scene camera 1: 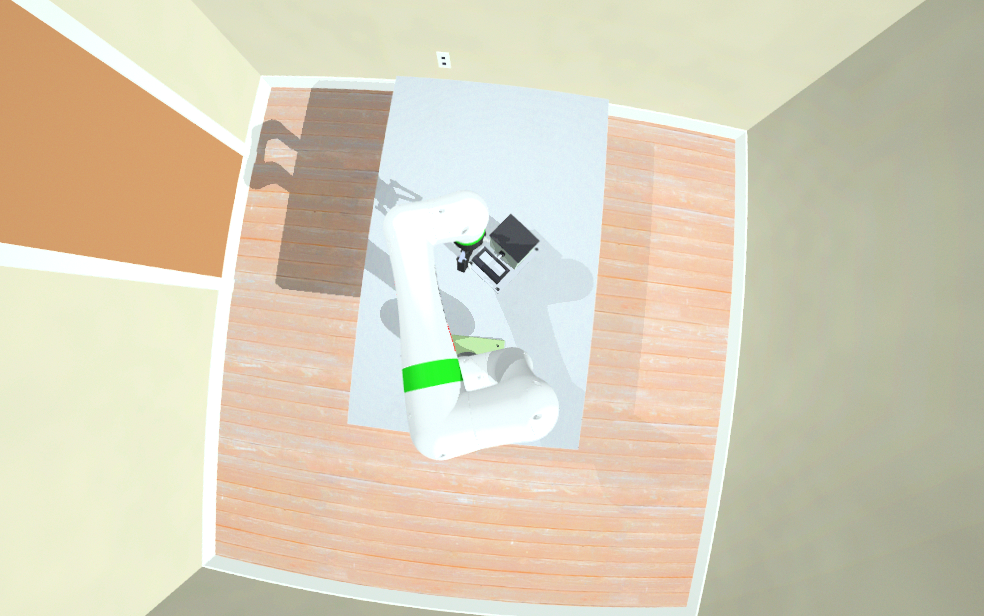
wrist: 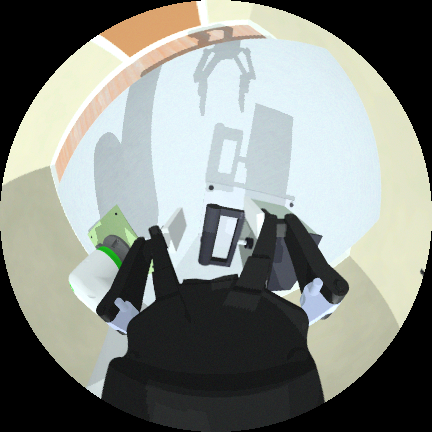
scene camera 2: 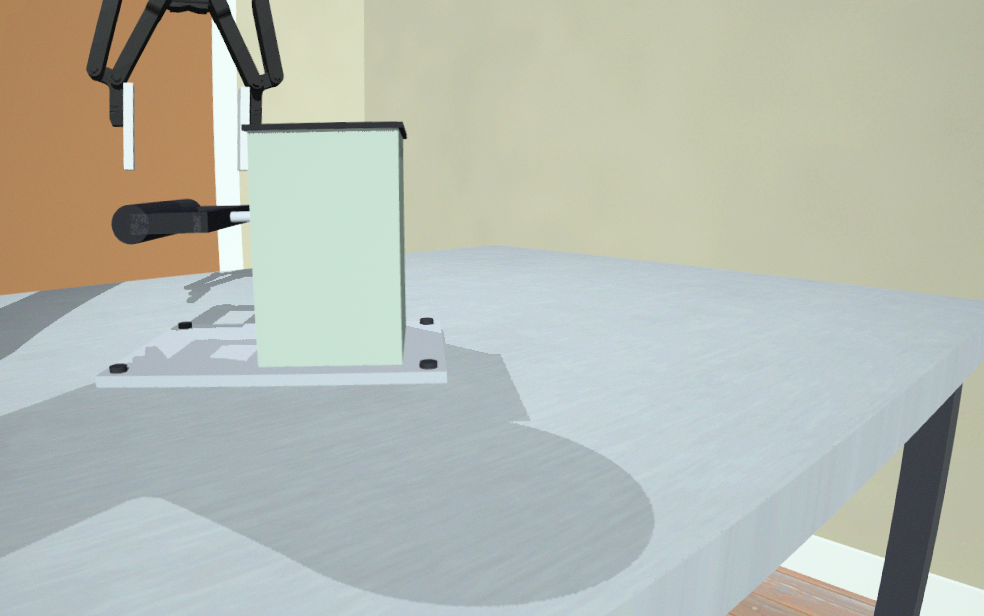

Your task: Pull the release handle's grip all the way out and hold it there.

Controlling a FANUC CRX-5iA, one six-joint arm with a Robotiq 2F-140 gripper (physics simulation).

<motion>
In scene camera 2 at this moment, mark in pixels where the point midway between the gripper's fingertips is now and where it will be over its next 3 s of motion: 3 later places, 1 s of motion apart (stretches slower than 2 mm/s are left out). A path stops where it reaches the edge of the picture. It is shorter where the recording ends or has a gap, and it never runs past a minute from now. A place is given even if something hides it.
The gripper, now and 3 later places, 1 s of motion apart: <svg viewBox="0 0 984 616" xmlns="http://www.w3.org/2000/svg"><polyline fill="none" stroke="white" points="187,170 186,207 187,233 183,242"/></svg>
</motion>
